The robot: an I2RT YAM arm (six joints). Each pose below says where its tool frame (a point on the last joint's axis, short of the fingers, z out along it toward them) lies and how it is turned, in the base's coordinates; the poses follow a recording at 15 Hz.
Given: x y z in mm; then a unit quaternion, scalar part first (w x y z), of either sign.
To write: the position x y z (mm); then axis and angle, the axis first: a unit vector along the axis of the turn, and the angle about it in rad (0 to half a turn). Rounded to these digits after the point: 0 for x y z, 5 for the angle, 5 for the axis.
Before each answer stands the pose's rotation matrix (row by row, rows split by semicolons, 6 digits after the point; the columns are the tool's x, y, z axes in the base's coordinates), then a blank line. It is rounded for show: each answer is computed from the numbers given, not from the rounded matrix.
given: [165, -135, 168, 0.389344, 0.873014, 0.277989, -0.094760]
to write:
0.827485 0.559165 0.051013; 0.411588 -0.542267 -0.732490; -0.381920 0.627121 -0.678863

[165, -135, 168, 0.94780, 0.30180, -0.10288, 2.34175]
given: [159, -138, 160, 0.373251, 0.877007, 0.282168, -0.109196]
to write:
0.816915 0.576442 0.019108; 0.413412 -0.562130 -0.716311; -0.402170 0.593064 -0.697520

[159, -138, 160, 0.94533, 0.30415, -0.11770, 2.37657]
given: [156, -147, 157, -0.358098, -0.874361, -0.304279, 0.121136]
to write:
0.785481 0.618856 0.006090; 0.445342 -0.558361 -0.699931; -0.429756 0.552495 -0.714184

[156, -147, 157, 0.93646, 0.32589, -0.12974, 2.40913]
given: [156, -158, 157, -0.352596, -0.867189, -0.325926, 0.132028]
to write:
0.752682 0.658384 0.000854; 0.472174 -0.538897 -0.697598; -0.458827 0.525472 -0.716489

[156, -158, 157, 0.92671, 0.34830, -0.14109, 2.42090]
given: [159, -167, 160, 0.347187, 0.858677, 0.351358, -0.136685]
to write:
0.715730 0.698316 0.009237; 0.508495 -0.512018 -0.692294; -0.478710 0.500192 -0.721557

[159, -167, 160, 0.91563, 0.37466, -0.14575, 2.43245]
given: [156, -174, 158, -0.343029, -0.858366, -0.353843, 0.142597]
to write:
0.708922 0.705284 -0.002044; 0.509624 -0.514252 -0.689803; -0.487558 0.487975 -0.723994

[156, -174, 158, 0.91381, 0.37670, -0.15181, 2.44131]
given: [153, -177, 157, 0.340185, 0.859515, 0.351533, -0.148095]
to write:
0.708985 0.705056 -0.015407; 0.503537 -0.521397 -0.688909; -0.493753 0.480668 -0.724684

[153, -177, 157, 0.91403, 0.37383, -0.15749, 2.44737]
